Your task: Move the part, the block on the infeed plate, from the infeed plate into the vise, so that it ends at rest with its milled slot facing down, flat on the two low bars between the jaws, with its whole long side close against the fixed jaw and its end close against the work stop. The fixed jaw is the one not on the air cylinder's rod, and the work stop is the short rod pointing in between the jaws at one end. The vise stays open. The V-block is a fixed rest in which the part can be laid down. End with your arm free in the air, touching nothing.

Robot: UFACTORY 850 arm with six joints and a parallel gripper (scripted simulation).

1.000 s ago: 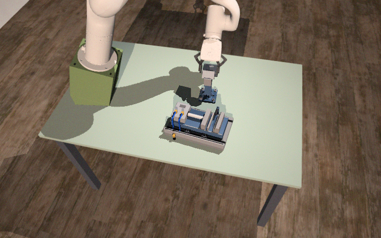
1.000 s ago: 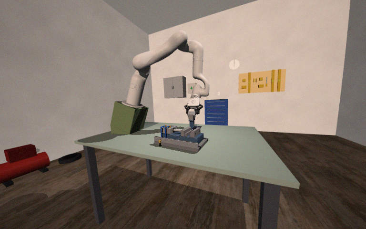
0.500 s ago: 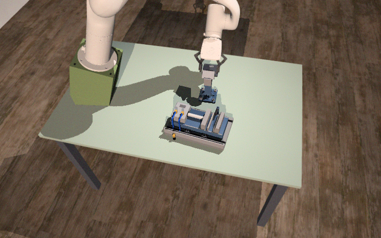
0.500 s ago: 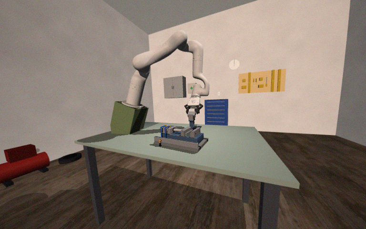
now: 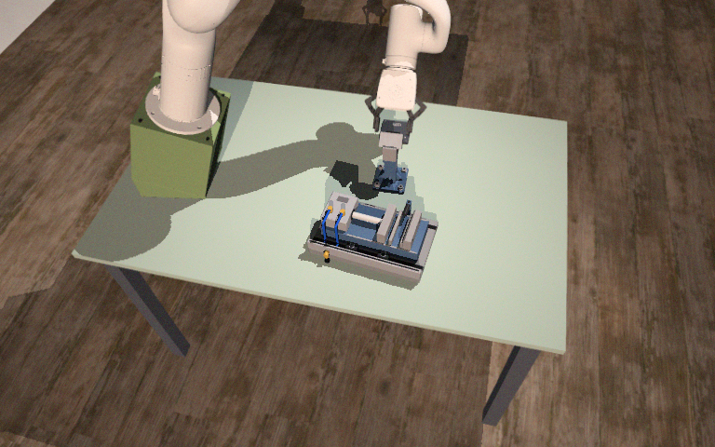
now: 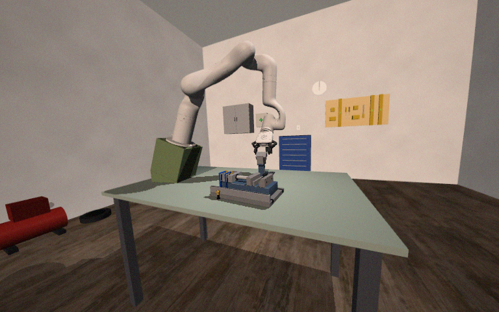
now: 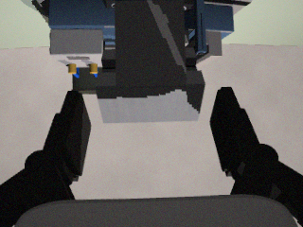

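Now: the part 2 cm to the right of my hand and 3 cm below it. The rest, counted from my hand: dark infeed plate: 18 cm to the left, 18 cm below; blue post: 2 cm to the right, 12 cm below; work stop: 5 cm ahead, 20 cm to the right, 9 cm below.
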